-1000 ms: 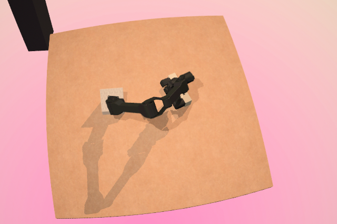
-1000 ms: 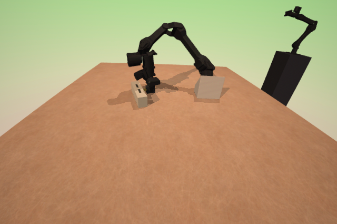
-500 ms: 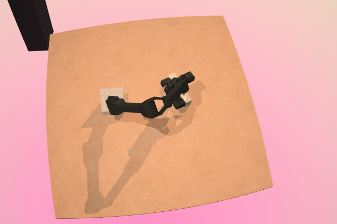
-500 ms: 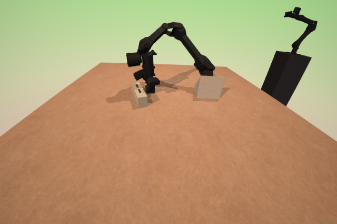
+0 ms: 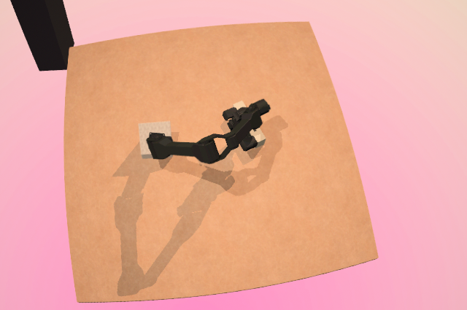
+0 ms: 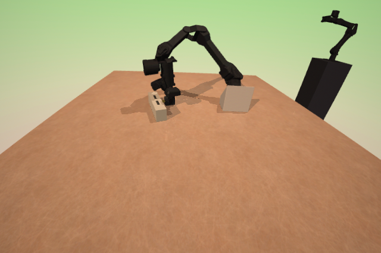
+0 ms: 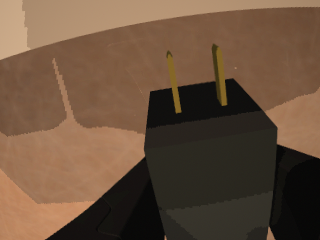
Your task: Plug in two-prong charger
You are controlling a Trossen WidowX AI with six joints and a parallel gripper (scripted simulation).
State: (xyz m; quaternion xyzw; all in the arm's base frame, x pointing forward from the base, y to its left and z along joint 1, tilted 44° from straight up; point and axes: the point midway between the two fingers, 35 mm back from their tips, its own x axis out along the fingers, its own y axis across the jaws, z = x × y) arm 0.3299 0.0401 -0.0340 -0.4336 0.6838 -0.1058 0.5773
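Right now the black two-prong charger is 1 cm to the left of my gripper tip, 1 cm ahead of it and 1 cm above it.
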